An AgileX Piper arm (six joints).
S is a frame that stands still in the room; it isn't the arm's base.
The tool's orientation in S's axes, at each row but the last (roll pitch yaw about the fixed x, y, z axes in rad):
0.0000 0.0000 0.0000
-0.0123 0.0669 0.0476
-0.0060 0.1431 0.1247
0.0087 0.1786 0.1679
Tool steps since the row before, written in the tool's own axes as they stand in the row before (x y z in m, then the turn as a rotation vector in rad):
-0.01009 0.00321 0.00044 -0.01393 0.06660 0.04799
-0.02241 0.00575 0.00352 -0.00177 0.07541 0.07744
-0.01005 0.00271 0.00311 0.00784 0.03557 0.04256
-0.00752 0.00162 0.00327 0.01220 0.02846 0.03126
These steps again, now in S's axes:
-0.01009 0.00321 0.00044 -0.01393 0.06660 0.04799
-0.02238 0.00473 0.00494 -0.00029 0.07643 0.07645
-0.00977 0.00153 0.00450 0.00924 0.03726 0.04079
-0.00699 0.00043 0.00457 0.01265 0.03073 0.02884

